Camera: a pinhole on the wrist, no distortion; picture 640 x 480 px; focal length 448.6 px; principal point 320.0 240.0 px. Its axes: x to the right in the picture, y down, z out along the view. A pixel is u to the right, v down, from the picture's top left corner.
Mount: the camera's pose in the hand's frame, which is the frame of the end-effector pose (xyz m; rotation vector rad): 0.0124 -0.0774 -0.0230 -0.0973 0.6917 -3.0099
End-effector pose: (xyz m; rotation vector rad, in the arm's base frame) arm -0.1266 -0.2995 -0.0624 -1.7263 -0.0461 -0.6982
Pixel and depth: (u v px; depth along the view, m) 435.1 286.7 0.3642
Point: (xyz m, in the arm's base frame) -0.1532 0.0597 0.1228
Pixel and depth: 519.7 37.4 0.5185
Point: -0.0866 0.2938 -0.1169
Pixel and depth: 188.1 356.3 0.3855
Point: -0.0092 -0.0111 0.2689
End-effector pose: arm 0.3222 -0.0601 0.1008 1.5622 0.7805 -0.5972
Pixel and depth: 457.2 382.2 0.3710
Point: 0.0240 -0.3159 -0.1085
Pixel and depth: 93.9 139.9 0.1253
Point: 0.3027 -0.1411 -0.0416
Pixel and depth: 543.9 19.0 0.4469
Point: 0.1648 -0.5630 0.1172
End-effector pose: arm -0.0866 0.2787 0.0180 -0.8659 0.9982 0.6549
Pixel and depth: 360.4 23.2 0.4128
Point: 0.1679 0.6118 0.1643
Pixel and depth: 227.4 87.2 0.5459
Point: 0.3277 0.6851 0.0672
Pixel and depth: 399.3 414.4 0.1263
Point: 0.0870 0.2481 0.0918
